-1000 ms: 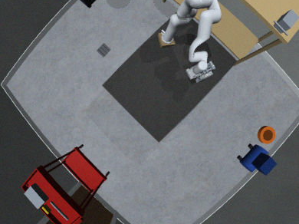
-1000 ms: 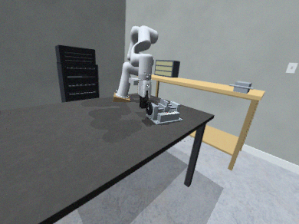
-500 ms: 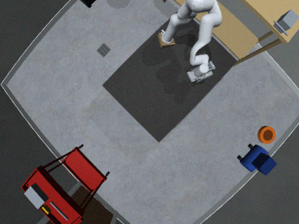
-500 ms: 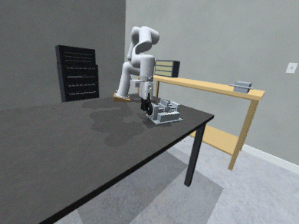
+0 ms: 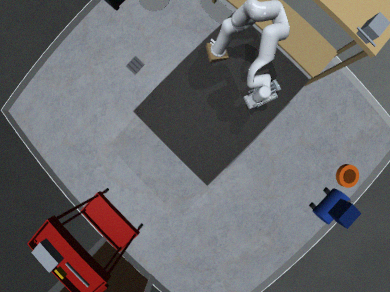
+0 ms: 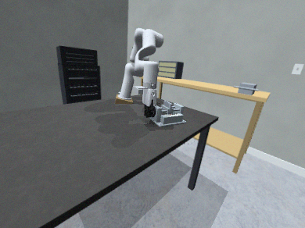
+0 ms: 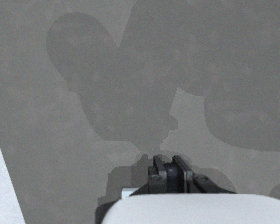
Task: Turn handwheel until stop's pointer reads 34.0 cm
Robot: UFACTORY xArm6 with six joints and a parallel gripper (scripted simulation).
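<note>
My hand is 3 cm to the right of the handwheel. From my hand the other things lie so: upright knob: 1 cm to the left; sliding stop: 14 cm to the left, 4 cm ahead, 2 cm above.
</note>
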